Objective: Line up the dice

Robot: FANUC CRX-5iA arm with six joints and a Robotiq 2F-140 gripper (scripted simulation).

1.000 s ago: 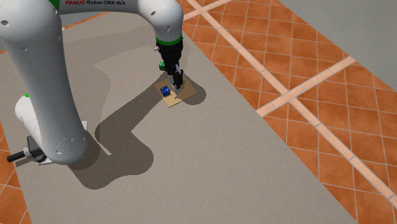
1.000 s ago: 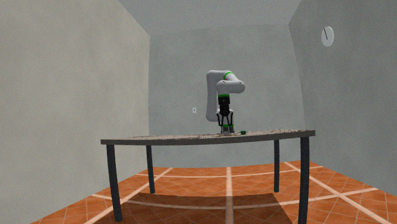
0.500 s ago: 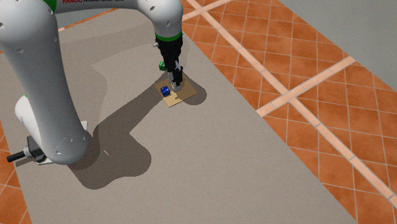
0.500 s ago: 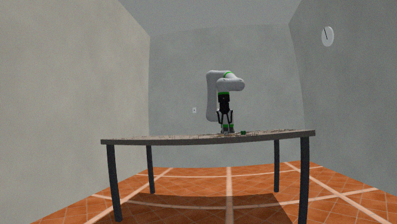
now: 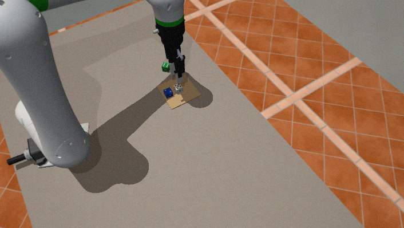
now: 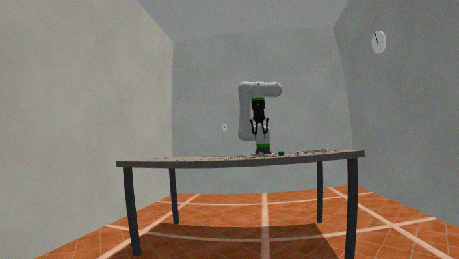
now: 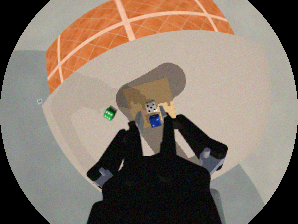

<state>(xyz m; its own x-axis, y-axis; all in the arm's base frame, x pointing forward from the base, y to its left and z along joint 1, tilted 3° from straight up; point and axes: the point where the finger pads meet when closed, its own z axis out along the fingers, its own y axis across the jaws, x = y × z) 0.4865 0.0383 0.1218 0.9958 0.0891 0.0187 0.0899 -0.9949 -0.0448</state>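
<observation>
My hand is 14 cm to the right of the green die and 10 cm above it. From my hand the other things lie so: blue die: 10 cm below, 5 cm behind; tan mat: 12 cm below; white die: 10 cm below.
</observation>
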